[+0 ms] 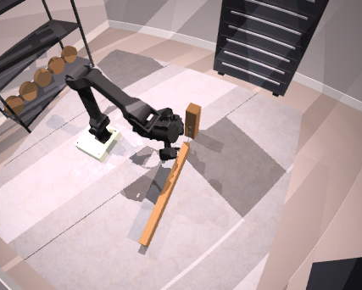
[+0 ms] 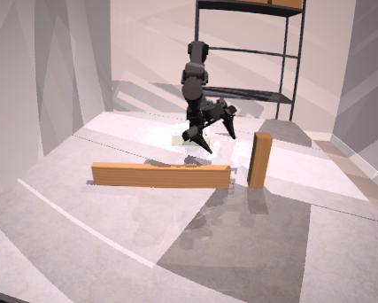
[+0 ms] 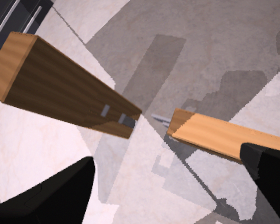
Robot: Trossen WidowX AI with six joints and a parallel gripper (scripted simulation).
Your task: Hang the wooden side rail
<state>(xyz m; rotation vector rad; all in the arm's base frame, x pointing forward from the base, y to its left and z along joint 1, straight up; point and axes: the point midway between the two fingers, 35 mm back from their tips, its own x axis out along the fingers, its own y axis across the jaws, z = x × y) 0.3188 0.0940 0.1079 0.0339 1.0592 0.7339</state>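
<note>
My gripper tip is 12 cm to the right of the headboard post and 4 cm above it.
</note>
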